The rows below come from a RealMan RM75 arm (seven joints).
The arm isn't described. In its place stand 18 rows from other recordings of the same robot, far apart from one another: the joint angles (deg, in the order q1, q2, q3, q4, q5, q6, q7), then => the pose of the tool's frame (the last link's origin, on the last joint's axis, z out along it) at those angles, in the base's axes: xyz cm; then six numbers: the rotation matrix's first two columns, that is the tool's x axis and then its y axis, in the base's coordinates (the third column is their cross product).
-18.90, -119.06, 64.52, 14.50, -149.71, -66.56, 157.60 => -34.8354 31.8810 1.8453 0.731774 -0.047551 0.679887 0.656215 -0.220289 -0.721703
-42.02, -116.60, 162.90, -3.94, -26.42, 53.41, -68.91 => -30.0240 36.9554 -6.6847 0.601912 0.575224 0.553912 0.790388 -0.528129 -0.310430
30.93, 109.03, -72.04, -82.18, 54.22, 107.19, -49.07 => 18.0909 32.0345 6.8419 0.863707 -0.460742 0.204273 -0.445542 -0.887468 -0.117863
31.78, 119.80, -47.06, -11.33, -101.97, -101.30, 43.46 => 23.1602 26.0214 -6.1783 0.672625 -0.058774 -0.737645 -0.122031 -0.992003 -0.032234
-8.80, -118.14, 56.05, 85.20, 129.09, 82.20, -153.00 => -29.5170 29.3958 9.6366 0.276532 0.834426 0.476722 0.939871 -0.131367 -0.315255
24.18, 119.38, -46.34, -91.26, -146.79, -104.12, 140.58 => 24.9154 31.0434 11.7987 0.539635 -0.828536 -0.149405 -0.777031 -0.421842 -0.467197
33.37, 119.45, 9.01, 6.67, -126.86, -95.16, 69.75 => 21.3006 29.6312 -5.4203 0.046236 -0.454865 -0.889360 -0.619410 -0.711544 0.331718
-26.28, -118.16, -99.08, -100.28, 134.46, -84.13, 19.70 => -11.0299 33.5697 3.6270 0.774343 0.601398 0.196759 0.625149 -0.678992 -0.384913
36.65, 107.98, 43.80, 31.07, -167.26, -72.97, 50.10 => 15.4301 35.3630 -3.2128 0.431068 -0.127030 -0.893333 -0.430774 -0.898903 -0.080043
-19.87, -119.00, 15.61, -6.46, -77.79, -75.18, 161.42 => -32.8532 24.1753 -8.0971 0.736140 0.149101 0.660202 0.598676 -0.598464 -0.532379
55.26, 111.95, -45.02, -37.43, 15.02, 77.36, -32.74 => 23.6825 43.5115 4.3981 0.428463 -0.903506 -0.009775 -0.768848 -0.358879 -0.529225
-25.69, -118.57, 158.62, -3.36, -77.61, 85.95, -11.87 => -33.3399 31.2579 4.2406 0.735498 -0.290451 0.612112 0.611525 -0.104360 -0.784313
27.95, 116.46, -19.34, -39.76, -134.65, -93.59, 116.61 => 32.8178 30.2423 4.1493 0.246959 -0.846262 -0.472071 -0.944856 -0.318419 0.076526
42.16, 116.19, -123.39, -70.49, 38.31, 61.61, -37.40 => 13.2250 31.9700 -12.6949 0.897501 -0.002466 0.441006 0.099004 -0.973334 -0.206929
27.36, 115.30, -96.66, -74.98, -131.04, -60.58, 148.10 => 17.2193 35.6115 -4.5135 0.822744 -0.563659 -0.073354 -0.542452 -0.740049 -0.397584
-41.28, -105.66, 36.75, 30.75, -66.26, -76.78, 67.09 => -25.6205 42.2018 9.1736 0.498016 0.627015 0.599026 0.833021 -0.537855 -0.129568
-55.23, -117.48, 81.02, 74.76, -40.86, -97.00, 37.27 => -5.0445 37.0646 -0.9257 0.907339 0.302692 -0.291741 0.246194 -0.945099 -0.214888
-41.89, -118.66, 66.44, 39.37, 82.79, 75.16, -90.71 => -12.2768 39.3724 -1.9914 0.691748 0.263755 0.672248 0.384917 -0.922317 -0.034212
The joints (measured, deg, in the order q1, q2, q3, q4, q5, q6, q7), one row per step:
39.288 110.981 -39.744 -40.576 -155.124 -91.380 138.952
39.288 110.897 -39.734 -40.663 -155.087 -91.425 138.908
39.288 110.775 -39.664 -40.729 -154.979 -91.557 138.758
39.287 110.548 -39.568 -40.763 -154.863 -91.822 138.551
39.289 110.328 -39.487 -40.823 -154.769 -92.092 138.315
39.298 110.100 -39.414 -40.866 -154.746 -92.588 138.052
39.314 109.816 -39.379 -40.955 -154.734 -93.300 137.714
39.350 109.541 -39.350 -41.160 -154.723 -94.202 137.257
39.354 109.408 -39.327 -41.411 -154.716 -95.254 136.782
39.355 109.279 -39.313 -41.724 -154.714 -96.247 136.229
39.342 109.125 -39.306 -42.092 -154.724 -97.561 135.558
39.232 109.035 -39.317 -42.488 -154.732 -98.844 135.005
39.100 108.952 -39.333 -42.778 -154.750 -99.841 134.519
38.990 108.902 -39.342 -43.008 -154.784 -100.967 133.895
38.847 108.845 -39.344 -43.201 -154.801 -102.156 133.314
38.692 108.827 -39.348 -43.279 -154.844 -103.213 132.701
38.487 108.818 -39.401 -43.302 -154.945 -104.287 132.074
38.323 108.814 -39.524 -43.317 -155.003 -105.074 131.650
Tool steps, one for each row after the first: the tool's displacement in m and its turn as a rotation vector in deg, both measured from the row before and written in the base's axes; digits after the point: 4 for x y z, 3 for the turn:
0.0000 0.0003 0.0009 0.083 -0.047 0.088
-0.0001 0.0003 0.0012 0.063 0.065 0.152
0.0000 0.0001 0.0019 0.001 0.078 0.152
0.0000 0.0001 0.0019 -0.018 0.044 0.199
-0.0001 -0.0004 0.0018 -0.262 0.081 0.164
-0.0003 -0.0007 0.0023 -0.434 0.082 0.236
-0.0008 -0.0008 0.0025 -0.562 0.115 0.401
-0.0012 -0.0015 0.0015 -0.761 0.268 0.383
-0.0012 -0.0012 0.0017 -0.699 0.206 0.507
-0.0014 -0.0019 0.0020 -0.963 0.296 0.570
-0.0010 -0.0024 0.0016 -0.939 0.316 0.387
-0.0005 -0.0022 0.0013 -0.755 0.234 0.297
-0.0007 -0.0025 0.0008 -0.957 0.347 0.381
-0.0006 -0.0029 0.0008 -1.005 0.415 0.271
-0.0003 -0.0030 0.0002 -1.004 0.428 0.244
0.0001 -0.0035 0.0000 -1.116 0.403 0.169
0.0001 -0.0027 -0.0001 -0.866 0.269 0.104

